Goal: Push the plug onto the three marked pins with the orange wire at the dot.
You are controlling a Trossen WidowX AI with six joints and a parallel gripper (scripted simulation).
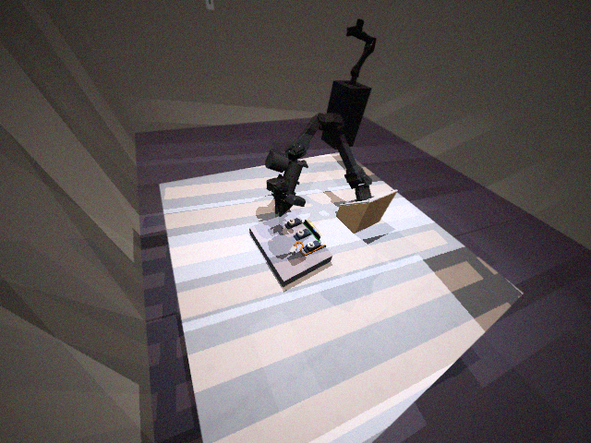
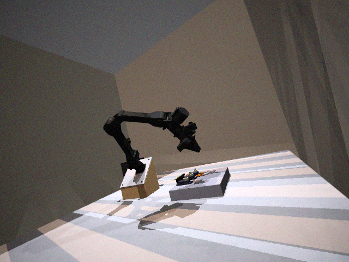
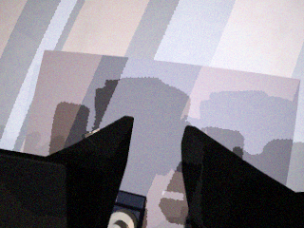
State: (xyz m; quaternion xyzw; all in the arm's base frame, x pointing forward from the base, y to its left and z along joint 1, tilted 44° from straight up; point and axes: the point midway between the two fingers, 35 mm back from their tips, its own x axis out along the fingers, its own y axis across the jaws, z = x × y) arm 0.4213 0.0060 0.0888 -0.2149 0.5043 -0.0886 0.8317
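The blue band lies 16 cm behind my gripper tip, 11 cm below it and 5 cm to the left of it. Round my gripper tip: grey printed holder (16 cm below, 4 cm to the left).
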